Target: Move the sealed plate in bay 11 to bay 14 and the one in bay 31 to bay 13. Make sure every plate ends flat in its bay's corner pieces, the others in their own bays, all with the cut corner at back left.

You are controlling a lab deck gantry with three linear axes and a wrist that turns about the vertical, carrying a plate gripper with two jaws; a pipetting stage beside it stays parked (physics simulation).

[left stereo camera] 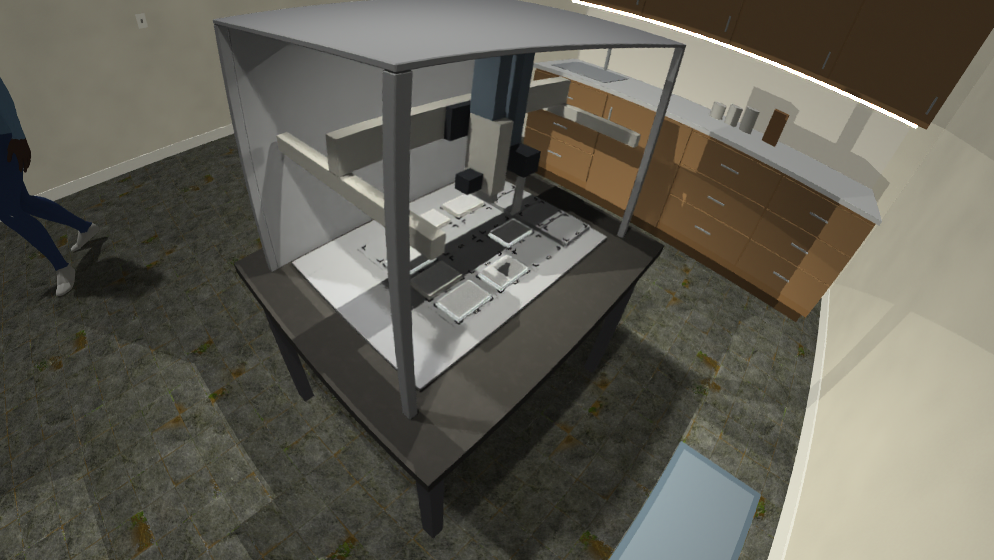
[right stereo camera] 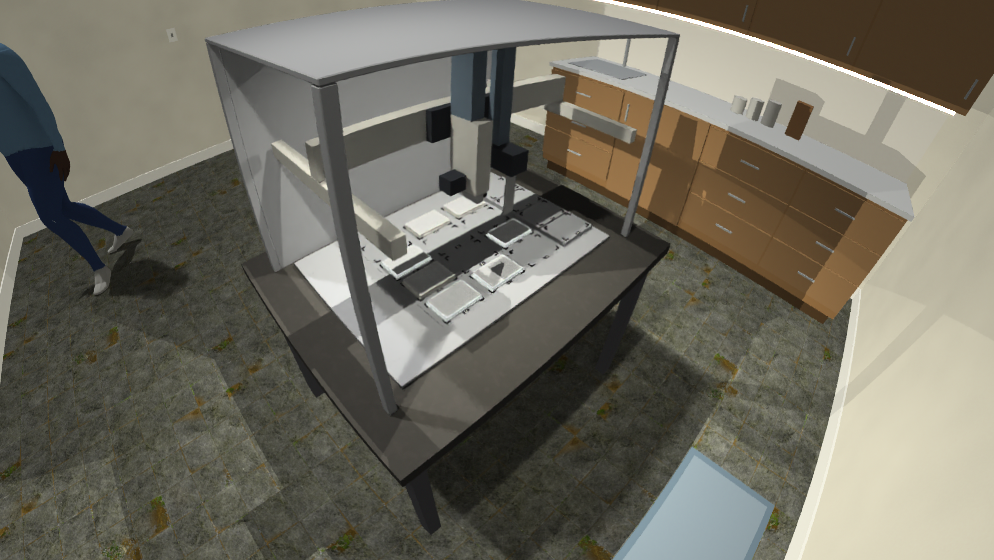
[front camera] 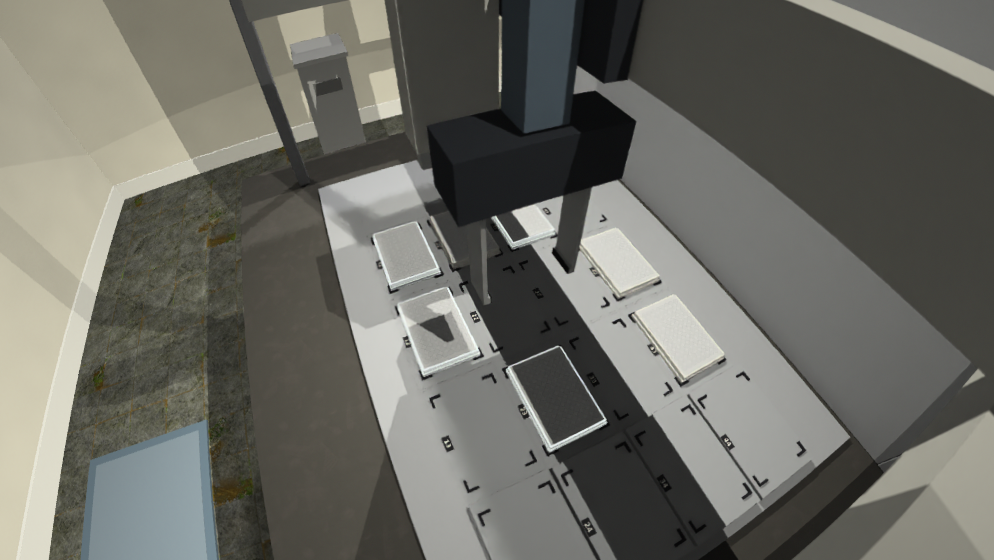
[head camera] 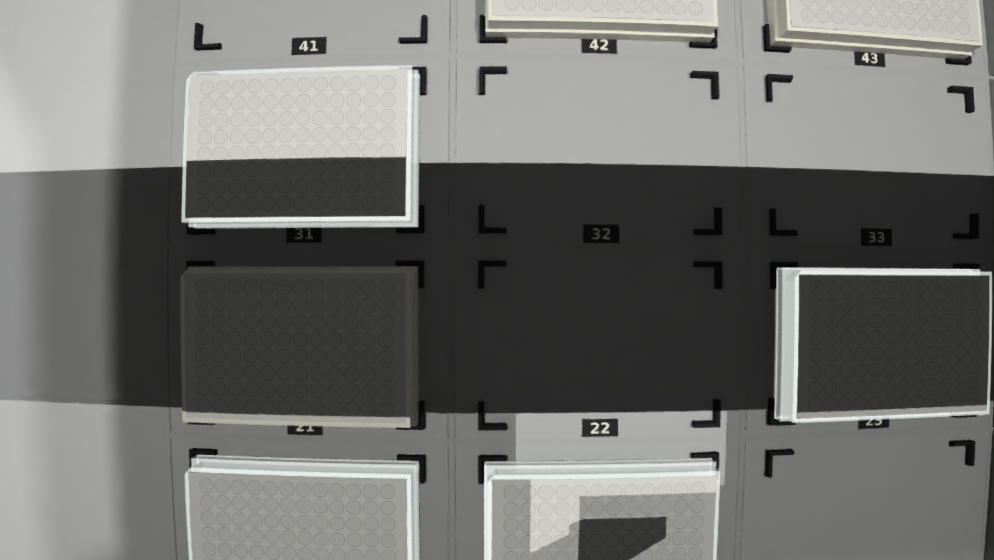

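Seen in the pictures: gripper, fingertip midpoint: [left stereo camera: 500, 204] [right stereo camera: 493, 204] [front camera: 523, 276]; robot's base at its link origin: [left stereo camera: 458, 323] [right stereo camera: 446, 322] [front camera: 373, 239].
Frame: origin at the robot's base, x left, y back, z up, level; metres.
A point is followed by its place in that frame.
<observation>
The bay 11 plate [front camera: 406, 255] @[x 0.043, y -0.077, z 0.014 m] [head camera: 299, 518] @[x 0.059, y -0.066, z 0.014 m], clear-rimmed, sits in its corner pieces. The bay 31 plate [front camera: 532, 221] @[x 0.272, y -0.092, z 0.014 m] [head camera: 295, 118] @[x 0.270, y -0.065, z 0.014 m], also clear-rimmed, lies in its bay, half in shadow; its cut corner is at the upper left in the head view. My gripper [front camera: 526, 286] @[x 0.140, y -0.300, z 0.157 m] is open, its two jaws wide apart and empty, hanging above the middle of the deck. It does not show in the head view. Bay 13 [front camera: 486, 434] @[x 0.047, y -0.401, z 0.000 m] [head camera: 869, 504] @[x 0.053, y -0.392, z 0.000 m] holds no plate. Bay 14 [front camera: 525, 532] @[x 0.038, y -0.529, z 0.015 m] shows partly at the front camera's lower edge, without a plate in the visible part.
Other plates sit in bay 12 [front camera: 438, 333] @[x 0.042, y -0.242, z 0.015 m] [head camera: 612, 486] @[x 0.077, y -0.232, z 0.014 m], bay 21 [head camera: 299, 344] @[x 0.152, y -0.068, z 0.014 m], bay 23 [front camera: 556, 397] @[x 0.148, y -0.398, z 0.014 m] [head camera: 893, 344] @[x 0.150, y -0.389, z 0.014 m], bay 42 [front camera: 619, 260] @[x 0.362, y -0.234, z 0.014 m] and bay 43 [front camera: 678, 337] @[x 0.357, y -0.397, z 0.014 m]. The pale pipetting stage [left stereo camera: 488, 156] [right stereo camera: 471, 156] stands beside my gripper's column. A frame post [left stereo camera: 397, 208] @[x -0.115, y 0.267, z 0.511 m] rises at the deck's corner.
</observation>
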